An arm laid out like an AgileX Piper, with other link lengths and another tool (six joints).
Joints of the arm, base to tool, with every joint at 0 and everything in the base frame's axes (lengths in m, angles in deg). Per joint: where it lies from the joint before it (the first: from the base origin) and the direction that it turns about. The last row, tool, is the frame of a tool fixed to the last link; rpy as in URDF.
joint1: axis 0 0 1 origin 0 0 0.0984
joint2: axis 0 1 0 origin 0 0 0
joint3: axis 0 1 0 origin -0.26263 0 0.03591
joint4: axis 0.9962 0 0.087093 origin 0.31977 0 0.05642
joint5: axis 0 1 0 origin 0 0 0
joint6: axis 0.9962 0 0.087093 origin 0.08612 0 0.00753
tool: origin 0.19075 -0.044 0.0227 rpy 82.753 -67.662 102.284
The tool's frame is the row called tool.
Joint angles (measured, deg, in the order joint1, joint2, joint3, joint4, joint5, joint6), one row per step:
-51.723, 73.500, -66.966, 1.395, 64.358, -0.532
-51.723, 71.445, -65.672, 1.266, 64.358, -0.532
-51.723, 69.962, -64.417, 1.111, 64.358, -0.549
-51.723, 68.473, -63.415, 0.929, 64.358, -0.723
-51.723, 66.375, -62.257, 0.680, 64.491, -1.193
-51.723, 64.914, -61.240, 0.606, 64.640, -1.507
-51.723, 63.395, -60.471, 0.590, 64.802, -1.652
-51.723, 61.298, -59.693, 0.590, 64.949, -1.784
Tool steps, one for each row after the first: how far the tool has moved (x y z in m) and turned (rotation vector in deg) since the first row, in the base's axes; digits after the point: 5 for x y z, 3 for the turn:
-0.00435, 0.00461, 0.00439, -0.677, -0.370, 0.003
-0.00848, 0.00875, 0.00491, -0.957, -0.384, 0.021
-0.01199, 0.01196, 0.00736, -1.500, -0.488, 0.180
-0.01656, 0.01609, 0.01232, -2.418, -0.638, 0.604
-0.02004, 0.02005, 0.01373, -2.784, -0.659, 0.887
-0.02290, 0.02360, 0.01720, -3.299, -0.959, 1.013
-0.02602, 0.02759, 0.02415, -4.263, -1.632, 1.120

